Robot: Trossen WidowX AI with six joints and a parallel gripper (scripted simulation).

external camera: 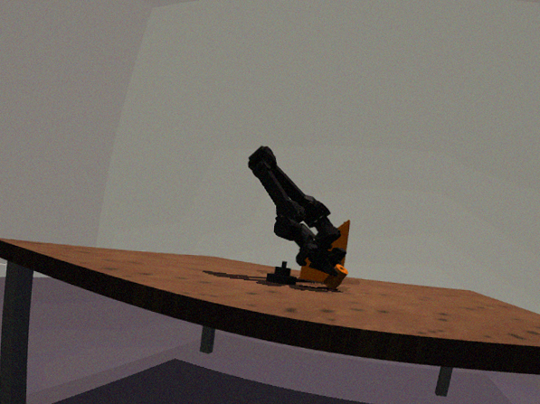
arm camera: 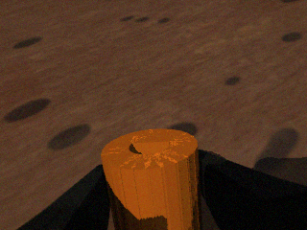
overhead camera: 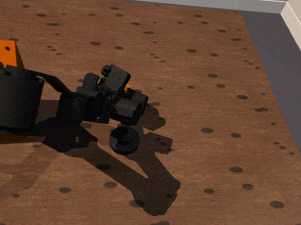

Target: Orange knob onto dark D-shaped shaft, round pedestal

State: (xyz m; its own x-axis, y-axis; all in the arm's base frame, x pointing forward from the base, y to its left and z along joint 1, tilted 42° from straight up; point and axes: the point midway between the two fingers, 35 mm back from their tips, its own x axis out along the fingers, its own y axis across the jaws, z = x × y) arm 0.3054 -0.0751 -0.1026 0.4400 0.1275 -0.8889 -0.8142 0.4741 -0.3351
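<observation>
My gripper tip is 10 mm past the knob, 10 mm to the left of it and 10 mm above it. From my gripper tip the other things lie so: dark pedestal 30 mm behind, 160 mm to the right, 10 mm below.
</observation>
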